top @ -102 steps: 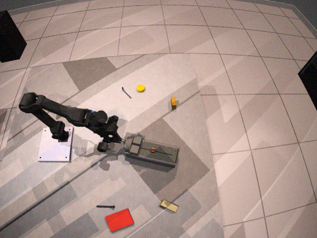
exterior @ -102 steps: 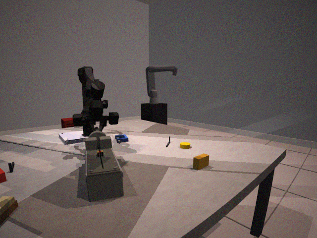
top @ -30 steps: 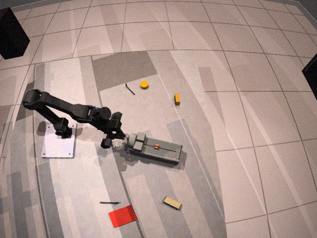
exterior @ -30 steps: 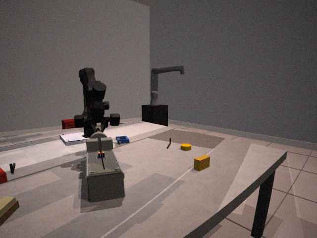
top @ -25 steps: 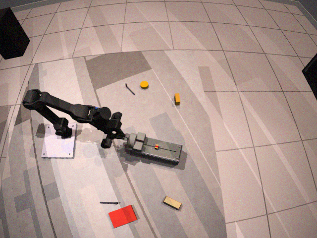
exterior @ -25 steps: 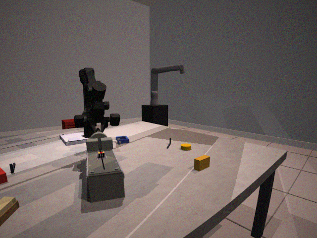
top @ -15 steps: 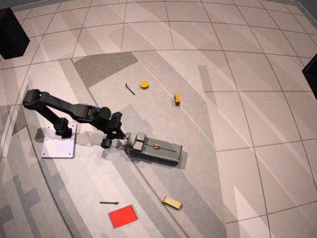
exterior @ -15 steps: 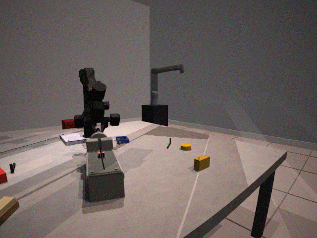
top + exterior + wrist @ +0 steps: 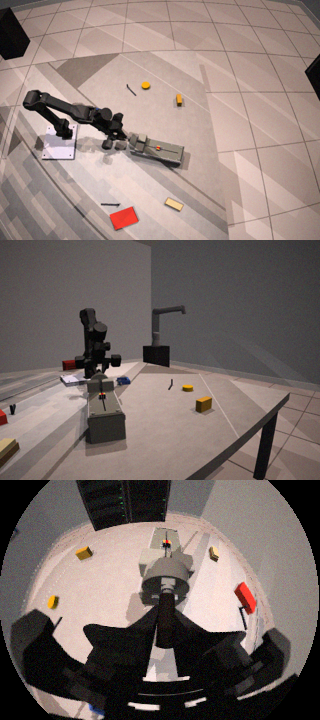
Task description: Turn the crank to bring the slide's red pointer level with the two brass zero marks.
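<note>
Now: gripper tip 2 cm past the dark crank handle, 1 cm to the right of it and 2 cm below it. Also, from my gripper tip: blue block (20 cm behind, 22 cm to the left, 9 cm below); then bent black rod (1 cm ahead, 37 cm to the left, 9 cm below); then red pointer (16 cm ahead, 5 cm to the right, 1 cm below).
</note>
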